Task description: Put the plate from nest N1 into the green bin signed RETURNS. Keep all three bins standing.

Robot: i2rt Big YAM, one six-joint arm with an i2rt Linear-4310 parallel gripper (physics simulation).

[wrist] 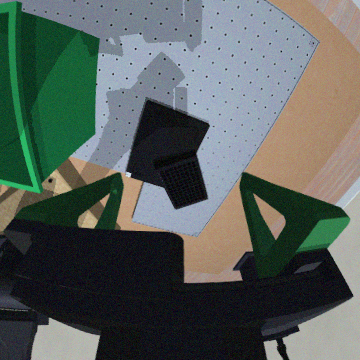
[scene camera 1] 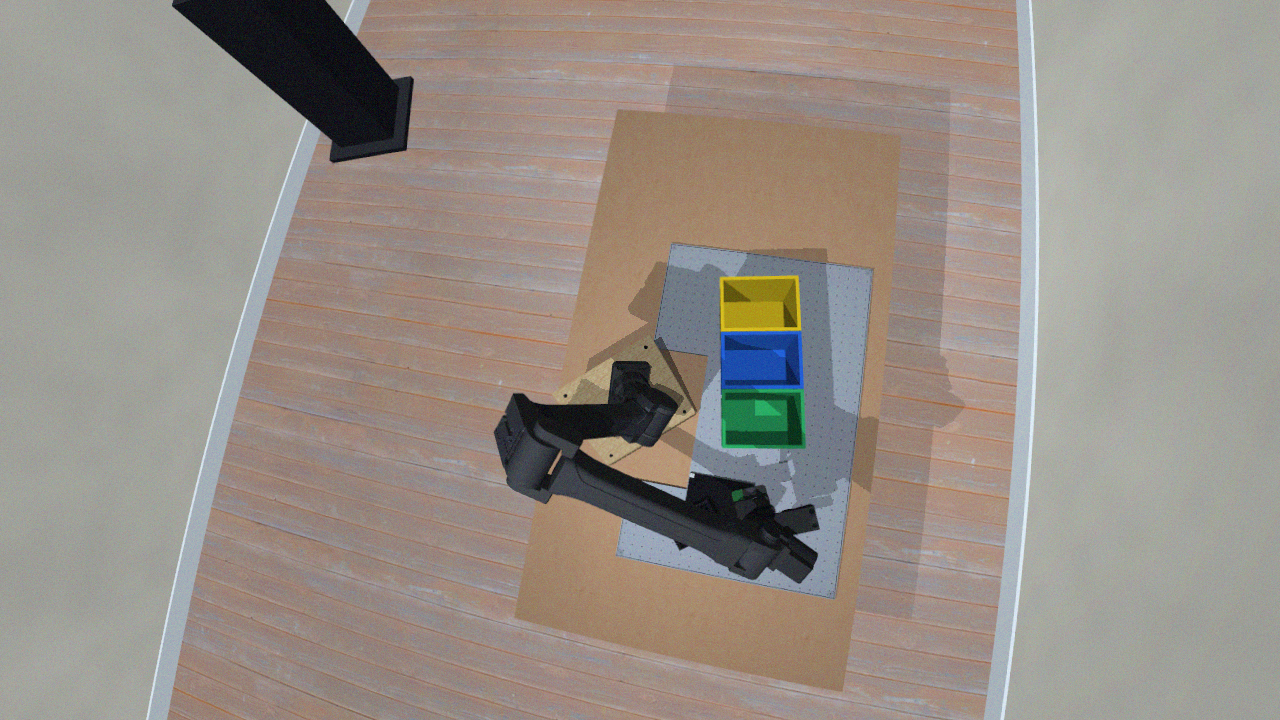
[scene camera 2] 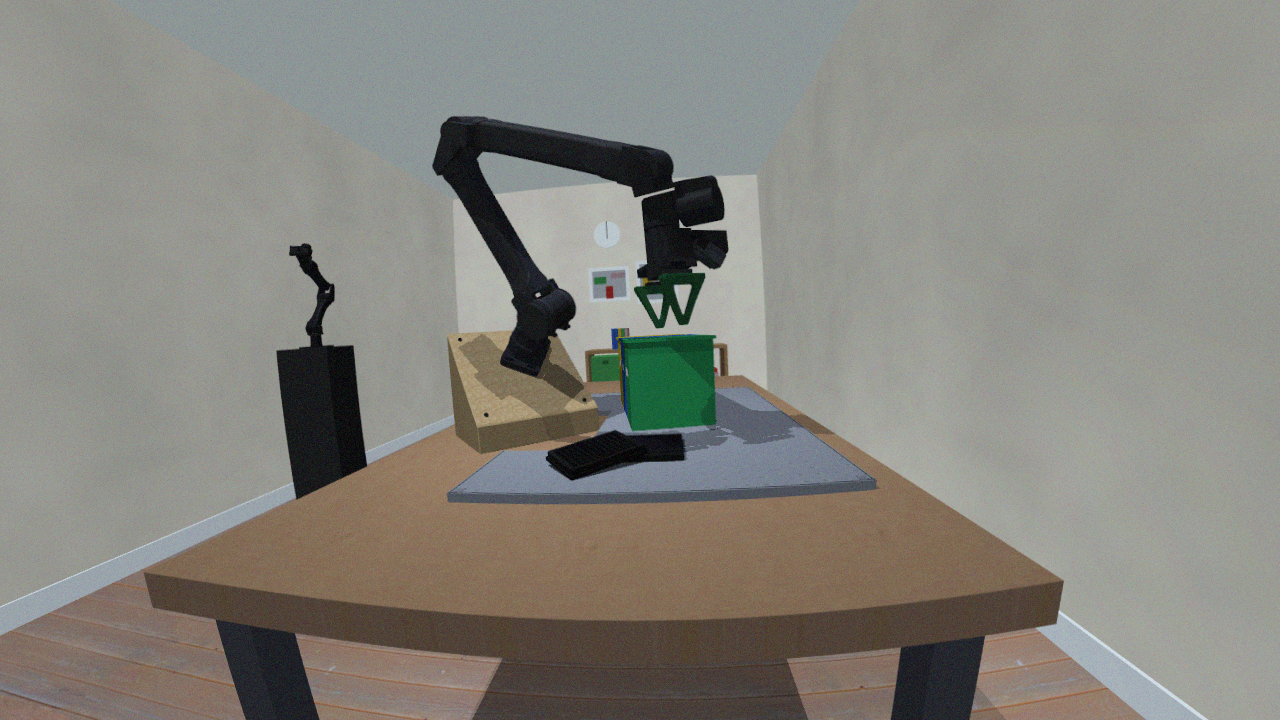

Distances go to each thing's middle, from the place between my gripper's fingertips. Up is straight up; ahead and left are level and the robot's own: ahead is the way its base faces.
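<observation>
Relative to the black nest (scene camera 1: pixel 719 491), my gripper is 7 cm past it, 2 cm to the right of it and 19 cm above it. Positions counted from my hand: green bin (scene camera 2: pixel 670 383), 4 cm ahead, 21 cm to the left, 11 cm below; blue bin (scene camera 1: pixel 761 359), 4 cm ahead, 34 cm to the left, 11 cm below; black plate (scene camera 2: pixel 576 460), 13 cm behind, 3 cm to the right, 18 cm below.
</observation>
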